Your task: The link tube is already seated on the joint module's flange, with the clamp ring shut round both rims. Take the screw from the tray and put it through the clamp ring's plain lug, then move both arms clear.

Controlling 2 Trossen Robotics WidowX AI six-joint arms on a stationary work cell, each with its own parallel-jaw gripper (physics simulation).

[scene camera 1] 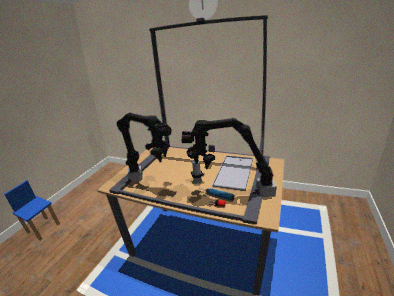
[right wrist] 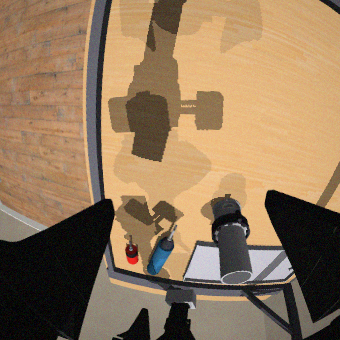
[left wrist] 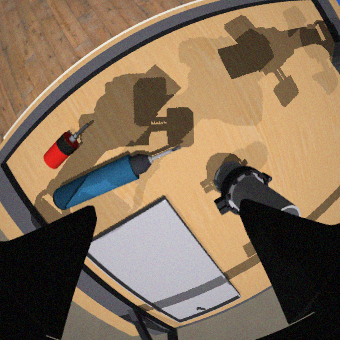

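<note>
The grey link tube stands upright on the joint module, and the black clamp ring sits round their joint. The small dark screw lies on the pale tray, near its far end in scene camera 1. My left gripper is open and empty, high near the tube. My right gripper is open and empty, above the table at the tube's left in scene camera 1.
A blue-handled driver and a shorter red-handled driver lie near the table's front edge, in front of the tray. A dark overhead frame rises behind the table. Arm shadows fall across the wood.
</note>
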